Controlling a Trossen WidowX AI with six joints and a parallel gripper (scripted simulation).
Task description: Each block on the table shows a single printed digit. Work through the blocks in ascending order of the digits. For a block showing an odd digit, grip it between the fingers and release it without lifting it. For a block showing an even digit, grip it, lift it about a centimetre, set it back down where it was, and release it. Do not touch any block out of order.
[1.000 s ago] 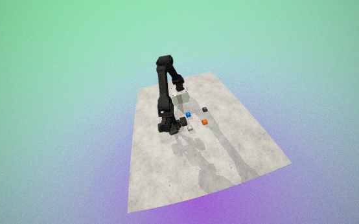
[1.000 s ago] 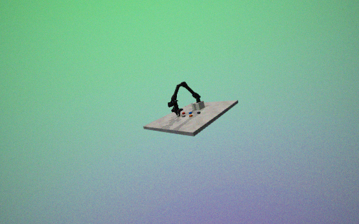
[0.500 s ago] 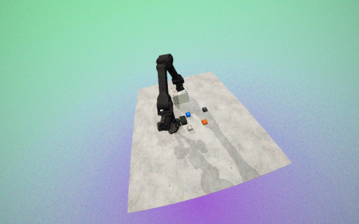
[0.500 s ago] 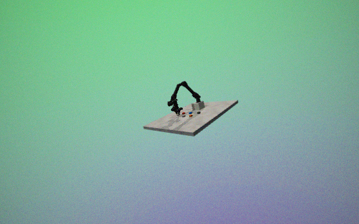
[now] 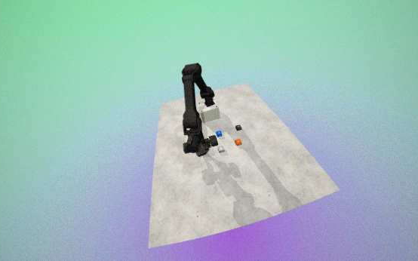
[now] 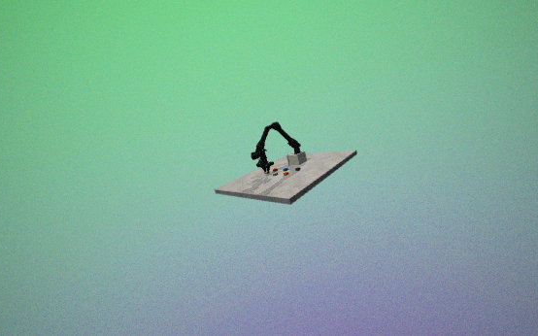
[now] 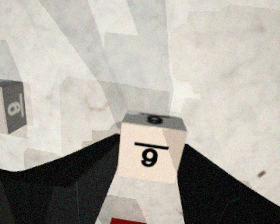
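The white block lies right at my gripper tip. The rest, counted from my gripper tip: grey block: 30 mm ahead, 100 mm to the left, 10 mm below; blue block: 90 mm behind, 150 mm to the left, 10 mm below; red block: 100 mm behind, 30 mm to the left, 10 mm below.
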